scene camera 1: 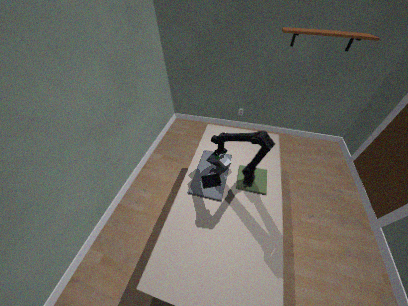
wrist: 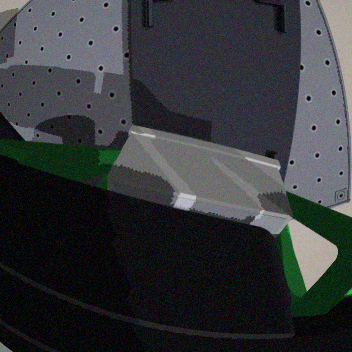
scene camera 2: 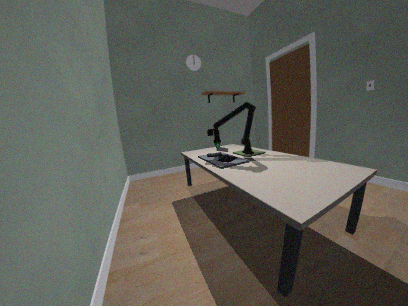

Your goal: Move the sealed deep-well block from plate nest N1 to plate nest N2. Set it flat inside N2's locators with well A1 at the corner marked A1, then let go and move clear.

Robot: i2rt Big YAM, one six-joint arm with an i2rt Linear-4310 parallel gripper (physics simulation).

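Frame: origin at the arm's base, x ahead, y left, z up, level; metres.
Seen in the pictures: gripper, fingertip midpoint: (scene camera 1: pixel 219 157) (wrist: pixel 201 180) (scene camera 2: pixel 217 148); arm's base at its link origin: (scene camera 1: pixel 248 179) (scene camera 2: pixel 247 152).
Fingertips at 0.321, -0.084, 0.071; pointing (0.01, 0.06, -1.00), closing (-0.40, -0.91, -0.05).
Observation:
Pixels of each thing's top centre, then the offset from my fingertips to it, as dx, dy, dz. Level surfaces: height alone.
- sealed deep-well block at its top centre: (wrist: pixel 171 282) (scene camera 1: pixel 223 158) -0.046, +0.021, +0.030
- grey perforated plate at its top centre: (wrist: pixel 56 137) (scene camera 1: pixel 211 171) (scene camera 2: pixel 220 157) +0.024, +0.142, -0.069
- pale table at its surface level: dz -0.083
The sealed deep-well block (scene camera 1: pixel 226 161) (wrist: pixel 200 172) is a pale, translucent box. My gripper (scene camera 1: pixel 220 155) (scene camera 2: pixel 217 146) (wrist: pixel 201 180) is shut on it, with green fingers at its two ends, and holds it above the grey plate. In the wrist view, a dark nest (wrist: pixel 215 65) with small black corner locators lies beyond and below the block, whose long edge slants against the nest's edges. In scene camera 1, one dark nest (scene camera 1: pixel 211 180) lies nearer the camera; the other is partly under the gripper. The nest labels, the A1 mark and well A1 cannot be made out.
The grey perforated plate (scene camera 1: pixel 212 194) (scene camera 2: pixel 220 163) (wrist: pixel 320 105) bears both nests on the pale table (scene camera 1: pixel 210 255) (scene camera 2: pixel 310 182). The arm's base stands on a green mat (scene camera 1: pixel 260 187) to the right of the plate in scene camera 1. Arm shadows cross the plate and table.

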